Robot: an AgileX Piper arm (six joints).
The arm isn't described. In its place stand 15 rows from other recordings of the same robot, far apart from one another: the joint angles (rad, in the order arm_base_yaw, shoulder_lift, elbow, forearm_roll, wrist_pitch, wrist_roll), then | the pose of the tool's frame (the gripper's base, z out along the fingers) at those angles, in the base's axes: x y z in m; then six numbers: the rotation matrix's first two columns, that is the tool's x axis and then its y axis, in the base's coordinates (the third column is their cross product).
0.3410, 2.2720, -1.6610, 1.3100, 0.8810, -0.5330 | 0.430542, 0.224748, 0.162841, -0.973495, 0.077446, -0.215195, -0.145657, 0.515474, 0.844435
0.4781, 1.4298, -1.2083, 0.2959, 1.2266, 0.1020 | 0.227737, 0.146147, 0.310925, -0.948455, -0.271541, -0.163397, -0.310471, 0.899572, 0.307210
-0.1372, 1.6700, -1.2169, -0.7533, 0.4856, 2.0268 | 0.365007, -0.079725, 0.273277, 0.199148, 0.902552, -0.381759, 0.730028, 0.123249, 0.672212
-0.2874, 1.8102, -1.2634, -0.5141, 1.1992, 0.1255 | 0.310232, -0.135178, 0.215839, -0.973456, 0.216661, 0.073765, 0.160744, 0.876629, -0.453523
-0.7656, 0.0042, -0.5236, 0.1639, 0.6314, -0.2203 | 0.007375, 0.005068, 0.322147, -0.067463, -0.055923, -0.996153, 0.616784, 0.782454, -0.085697
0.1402, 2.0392, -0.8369, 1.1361, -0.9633, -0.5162 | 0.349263, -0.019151, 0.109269, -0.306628, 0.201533, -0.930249, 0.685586, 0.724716, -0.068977
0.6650, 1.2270, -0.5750, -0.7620, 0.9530, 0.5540 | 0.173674, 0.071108, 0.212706, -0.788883, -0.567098, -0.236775, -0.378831, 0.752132, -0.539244
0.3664, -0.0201, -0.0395, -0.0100, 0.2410, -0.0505 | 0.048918, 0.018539, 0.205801, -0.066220, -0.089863, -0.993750, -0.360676, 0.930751, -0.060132
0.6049, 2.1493, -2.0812, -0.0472, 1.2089, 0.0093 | 0.389596, 0.264467, 0.280726, -0.759326, -0.533977, -0.371877, -0.560268, 0.827157, -0.043717
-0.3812, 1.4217, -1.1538, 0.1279, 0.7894, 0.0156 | 0.280034, -0.103361, 0.310017, -0.725168, 0.404085, -0.557536, 0.401634, 0.905916, 0.134188
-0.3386, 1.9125, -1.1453, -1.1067, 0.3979, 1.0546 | 0.362214, -0.160987, 0.170537, -0.728160, 0.237776, -0.642841, 0.509772, 0.814821, -0.276041
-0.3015, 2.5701, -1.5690, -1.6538, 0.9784, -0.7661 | 0.421618, -0.209903, 0.021713, 0.097088, -0.389909, 0.915721, -0.986472, -0.159807, 0.036544
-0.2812, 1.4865, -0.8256, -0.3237, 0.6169, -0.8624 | 0.257144, -0.091707, 0.207817, -0.686747, -0.726733, -0.015422, -0.652114, 0.625329, -0.428615
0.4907, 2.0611, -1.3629, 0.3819, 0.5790, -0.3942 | 0.362510, 0.214725, 0.146560, -0.768052, -0.487894, -0.414796, -0.588869, 0.792621, 0.158070
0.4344, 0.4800, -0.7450, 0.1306, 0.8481, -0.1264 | 0.064252, 0.039609, 0.352041, -0.408153, -0.232957, -0.882690, -0.513585, 0.857968, 0.011048
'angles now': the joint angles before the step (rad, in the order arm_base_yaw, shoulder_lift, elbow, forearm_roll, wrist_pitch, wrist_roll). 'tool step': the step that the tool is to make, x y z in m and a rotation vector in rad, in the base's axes. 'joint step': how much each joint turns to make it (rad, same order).
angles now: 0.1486 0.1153 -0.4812 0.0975 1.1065 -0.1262
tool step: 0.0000 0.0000 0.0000 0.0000 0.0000 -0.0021
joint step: -0.0025 -0.0001 0.0000 0.0004 0.0001 -0.0004
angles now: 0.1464 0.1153 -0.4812 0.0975 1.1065 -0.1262
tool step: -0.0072 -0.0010 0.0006 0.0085 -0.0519 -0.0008
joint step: -0.0011 -0.0505 -0.0001 0.0009 -0.0019 0.0000
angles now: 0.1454 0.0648 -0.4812 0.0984 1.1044 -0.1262
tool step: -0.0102 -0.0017 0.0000 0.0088 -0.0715 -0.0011
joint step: 0.0005 -0.0712 0.0000 -0.0024 -0.0009 0.0005
